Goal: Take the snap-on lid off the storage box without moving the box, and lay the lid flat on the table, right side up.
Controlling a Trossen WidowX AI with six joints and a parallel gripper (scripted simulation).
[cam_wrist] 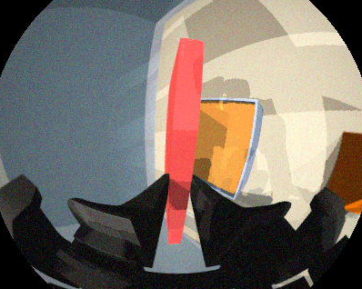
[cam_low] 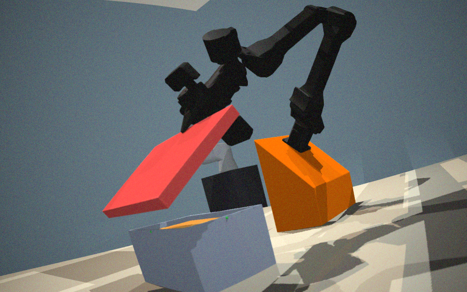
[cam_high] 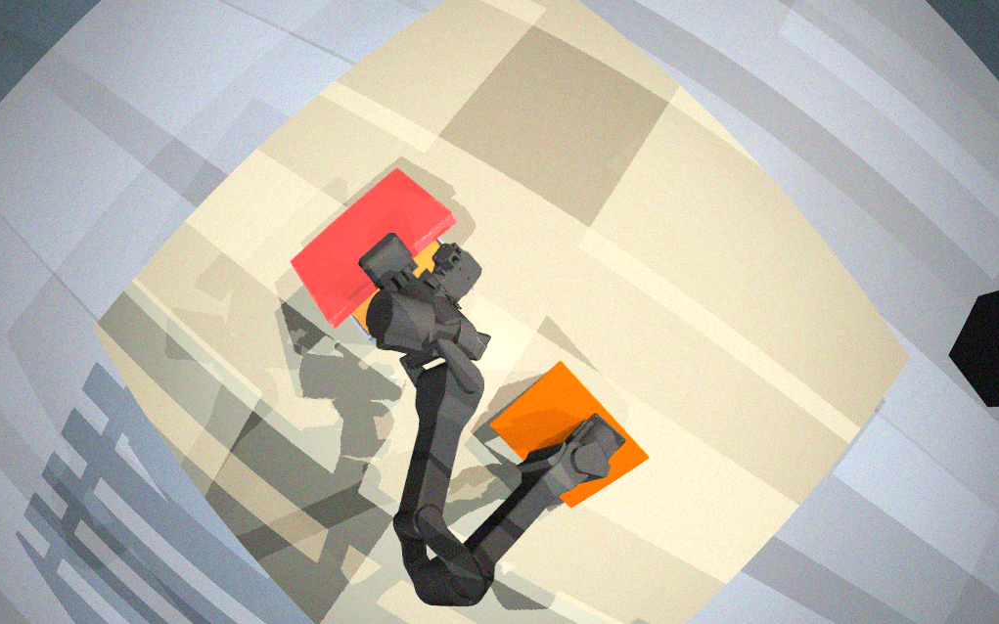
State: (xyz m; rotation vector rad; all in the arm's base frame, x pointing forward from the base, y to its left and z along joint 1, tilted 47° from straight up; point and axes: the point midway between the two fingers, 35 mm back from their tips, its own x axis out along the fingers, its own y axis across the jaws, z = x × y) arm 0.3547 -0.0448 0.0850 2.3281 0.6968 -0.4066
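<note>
Now: the red lid 7 cm ahead of my gripper tip, 4 cm below it and 1 cm to the right of it. The rest, counted from my gripper tip: storage box (19 cm below, 4 cm ahead).
</note>
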